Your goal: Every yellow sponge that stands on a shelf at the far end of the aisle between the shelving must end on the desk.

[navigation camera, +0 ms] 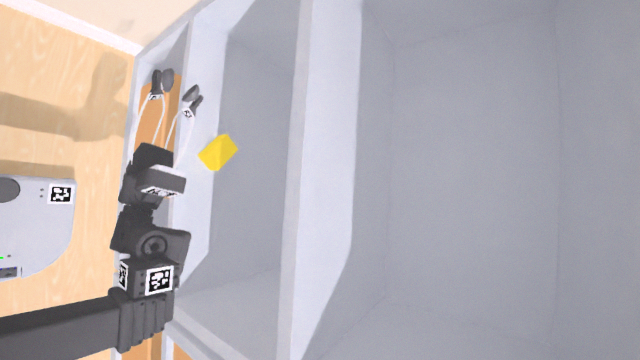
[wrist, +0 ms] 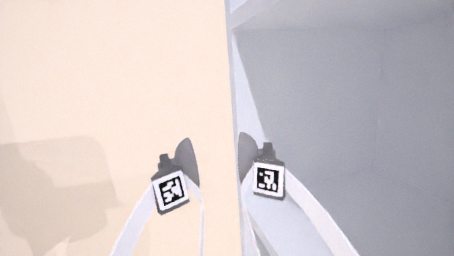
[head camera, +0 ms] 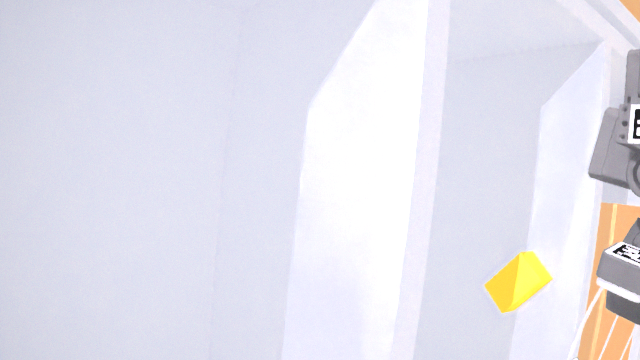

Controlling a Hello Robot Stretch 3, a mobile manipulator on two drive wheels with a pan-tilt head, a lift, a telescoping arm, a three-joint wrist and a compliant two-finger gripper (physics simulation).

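Seen in the pictures: gripper, fingertip midpoint: (navigation camera: pixel 182 77) (wrist: pixel 216 152); robot's base, origin of the base link: (navigation camera: pixel 2 188).
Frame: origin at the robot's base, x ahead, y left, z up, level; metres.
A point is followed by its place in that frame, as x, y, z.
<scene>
A yellow sponge (head camera: pixel 518 282) @[0.167, -0.424, 0.579] (navigation camera: pixel 218 152) @[0.167, -0.424, 0.578] stands tilted in the image on a white shelf board (head camera: pixel 562 175) @[-0.030, -0.392, 0.533] (navigation camera: pixel 197 220) @[-0.044, -0.403, 0.534]; it does not show in the wrist view. My gripper (navigation camera: pixel 177 89) @[0.249, -0.195, 0.810] (wrist: pixel 216 152) @[0.249, -0.195, 0.810] is open, with nothing between its fingertips. In the navigation view it is up and left of the sponge, apart from it. In the wrist view the shelving's front edge runs up just beside the right fingertip. In the head view the gripper's body is at the right edge and its fingertips are out of frame. The desk does not show.
An orange box (head camera: pixel 612 310) (navigation camera: pixel 145 112) @[0.331, -0.340, 0.165] is in the neighbouring shelf compartment, partly behind the fingers. A white divider board (head camera: pixel 360 175) @[0.009, -0.406, 0.991] (navigation camera: pixel 327 150) @[0.149, -0.400, 0.991] separates the sponge's compartment from a larger one. The end wall (navigation camera: pixel 135 17) @[0.618, -0.229, 0.277] (wrist: pixel 100 75) @[0.613, -0.027, 0.886] and my base (navigation camera: pixel 35 225) @[-0.100, -0.079, 0.160] also show.
</scene>
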